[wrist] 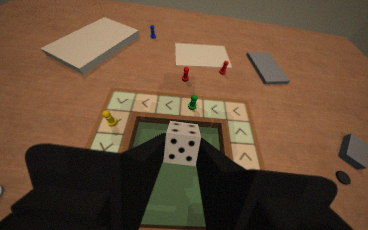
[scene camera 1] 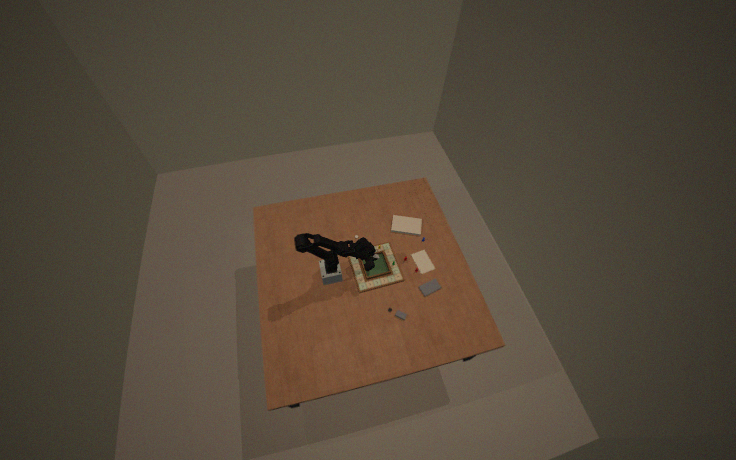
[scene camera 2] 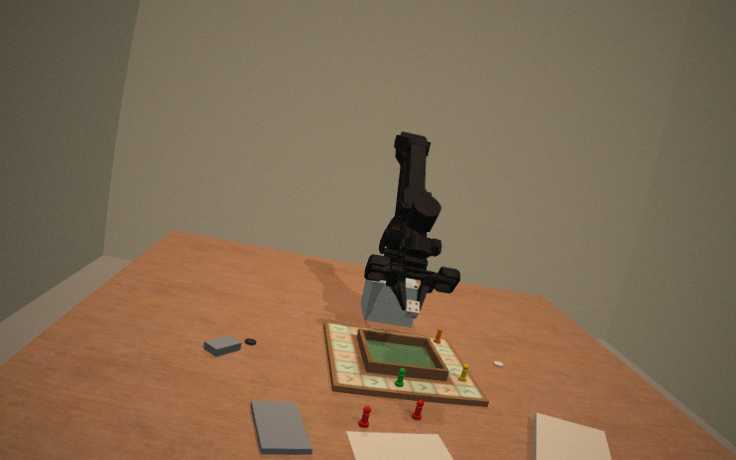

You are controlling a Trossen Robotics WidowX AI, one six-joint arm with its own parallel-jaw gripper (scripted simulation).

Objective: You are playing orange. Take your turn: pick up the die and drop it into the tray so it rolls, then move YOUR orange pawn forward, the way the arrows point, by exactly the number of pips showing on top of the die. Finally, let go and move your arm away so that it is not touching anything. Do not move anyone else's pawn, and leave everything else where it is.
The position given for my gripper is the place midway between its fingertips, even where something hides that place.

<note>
My gripper [scene camera 2: 411, 311] carries a white die [wrist: 182, 142]. Further things: a pale box [wrist: 83, 50], a grey slab [wrist: 268, 70] and a pale card [wrist: 187, 54].
My gripper also shows in the wrist view [wrist: 182, 140].
</note>
